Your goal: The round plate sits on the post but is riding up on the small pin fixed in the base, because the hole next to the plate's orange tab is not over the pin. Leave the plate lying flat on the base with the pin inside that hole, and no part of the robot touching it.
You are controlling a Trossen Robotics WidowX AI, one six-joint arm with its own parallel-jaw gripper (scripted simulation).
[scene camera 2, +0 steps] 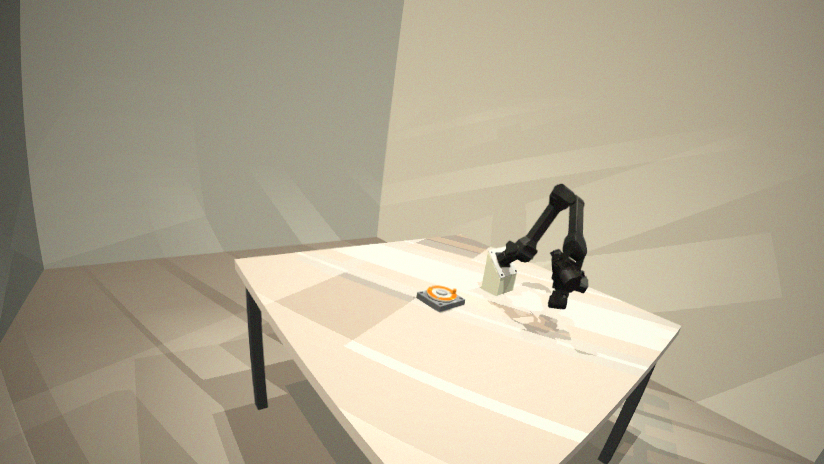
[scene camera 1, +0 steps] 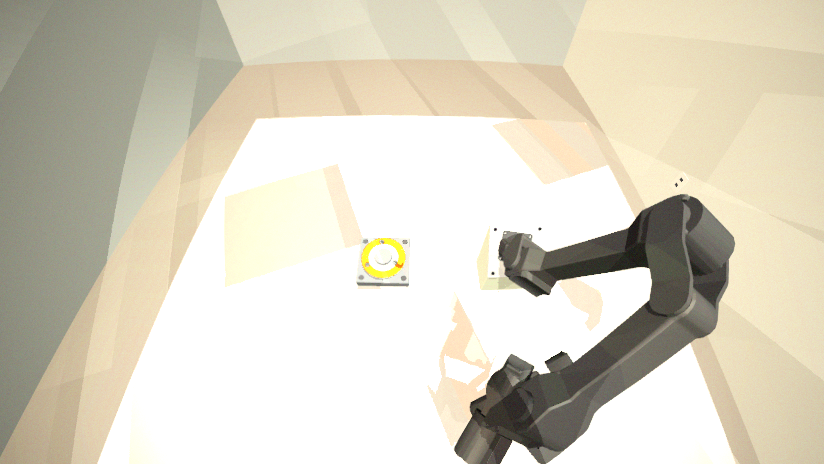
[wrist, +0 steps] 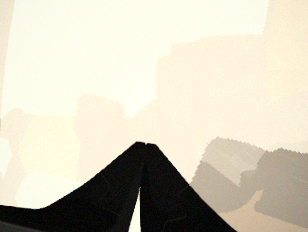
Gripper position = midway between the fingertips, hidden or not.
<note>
The gripper [wrist: 144, 151] is shut, holding nothing. Also in view: a grey square base [scene camera 1: 401, 279].
</note>
